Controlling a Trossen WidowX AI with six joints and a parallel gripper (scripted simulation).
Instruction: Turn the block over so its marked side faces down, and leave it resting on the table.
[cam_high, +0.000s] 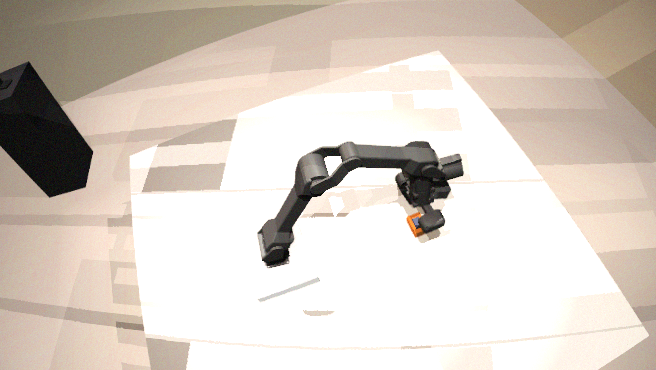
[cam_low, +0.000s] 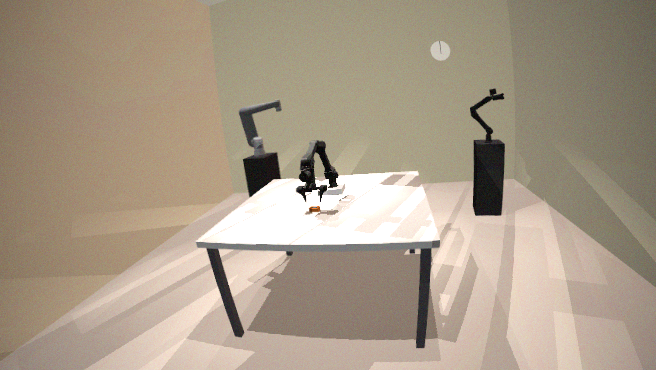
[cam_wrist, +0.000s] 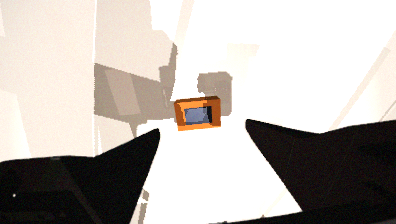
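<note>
The block lies 40 mm below my gripper tip.
</note>
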